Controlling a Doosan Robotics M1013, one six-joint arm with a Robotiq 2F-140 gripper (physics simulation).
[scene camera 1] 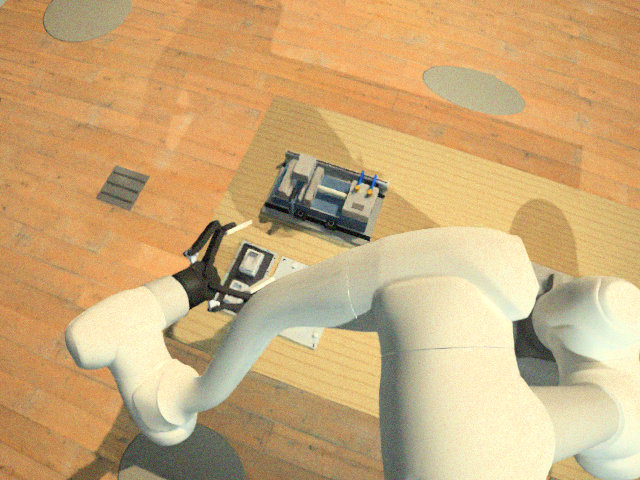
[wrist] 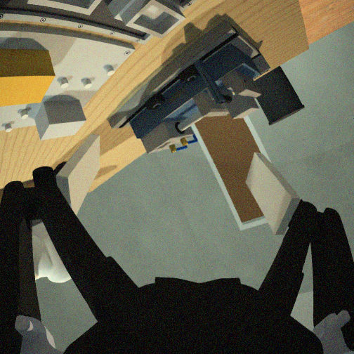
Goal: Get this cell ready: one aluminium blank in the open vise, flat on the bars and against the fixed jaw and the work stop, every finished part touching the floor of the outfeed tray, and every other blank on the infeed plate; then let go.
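Pixels of known places: gripper, fingertip midpoint: (scene camera 1: 259, 250); arm's base, origin of the base link: (scene camera 1: 549, 326).
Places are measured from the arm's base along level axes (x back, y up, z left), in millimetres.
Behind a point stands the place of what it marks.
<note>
My gripper (scene camera 1: 251, 255) @[y 117, x -719, z -1 mm] (wrist: 177, 159) is open and empty, above the outfeed tray's side of the table. The dark outfeed tray (scene camera 1: 232, 268) @[y -37, x -808, z 11 mm] (wrist: 90, 25) holds two pocketed finished parts, one (scene camera 1: 251, 262) @[y -16, x -759, z -10 mm] (wrist: 159, 20) nearer the vise and another (scene camera 1: 237, 286) @[y -15, x -776, z 59 mm] (wrist: 75, 4) farther off. Whether they touch its floor is unclear. The pale infeed plate (scene camera 1: 305, 335) @[y -34, x -585, z 137 mm] (wrist: 95, 55) is partly hidden by the arm in the scene view. In the wrist view, a grey blank (wrist: 62, 122) and a yellow block (wrist: 25, 87) are on it. The vise (scene camera 1: 325, 204) @[y 17, x -607, z -195 mm] (wrist: 170, 95) is open; no blank shows between its jaws.
Two blue-handled fittings (scene camera 1: 367, 183) @[y -14, x -510, z -300 mm] (wrist: 183, 144) stick up on the vise's right end in the scene view. The raised arm crosses over the infeed plate and the wooden table (scene camera 1: 439, 170) @[y -42, x -312, z -406 mm]. A grey box (scene camera 1: 547, 271) @[y 1, x -9, z -143 mm] is partly hidden behind the arm at the right.
</note>
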